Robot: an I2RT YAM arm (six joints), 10 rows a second.
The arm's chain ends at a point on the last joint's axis. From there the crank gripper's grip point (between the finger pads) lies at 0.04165 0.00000 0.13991 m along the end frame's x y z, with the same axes.
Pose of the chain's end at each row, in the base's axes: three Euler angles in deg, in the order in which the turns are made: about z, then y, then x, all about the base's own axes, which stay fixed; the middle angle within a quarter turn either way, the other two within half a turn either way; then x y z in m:
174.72 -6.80 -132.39 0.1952 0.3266 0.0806
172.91 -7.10 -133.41 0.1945 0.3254 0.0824
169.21 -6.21 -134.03 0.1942 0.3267 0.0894
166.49 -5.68 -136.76 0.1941 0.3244 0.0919
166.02 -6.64 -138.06 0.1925 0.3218 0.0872
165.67 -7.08 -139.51 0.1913 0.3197 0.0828
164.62 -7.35 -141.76 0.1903 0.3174 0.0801
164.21 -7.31 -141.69 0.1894 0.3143 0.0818
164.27 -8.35 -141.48 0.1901 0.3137 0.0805
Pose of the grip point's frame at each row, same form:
174.72 -6.80 -132.39 0.1375 0.4230 -0.0126
172.91 -7.10 -133.41 0.1362 0.4190 -0.0132
169.21 -6.21 -134.03 0.1384 0.4181 -0.0098
166.49 -5.68 -136.76 0.1400 0.4099 -0.0133
166.02 -6.64 -138.06 0.1362 0.4041 -0.0194
165.67 -7.08 -139.51 0.1340 0.3988 -0.0257
164.62 -7.35 -141.76 0.1326 0.3914 -0.0317
164.21 -7.31 -141.69 0.1318 0.3883 -0.0301
164.27 -8.35 -141.48 0.1301 0.3875 -0.0303

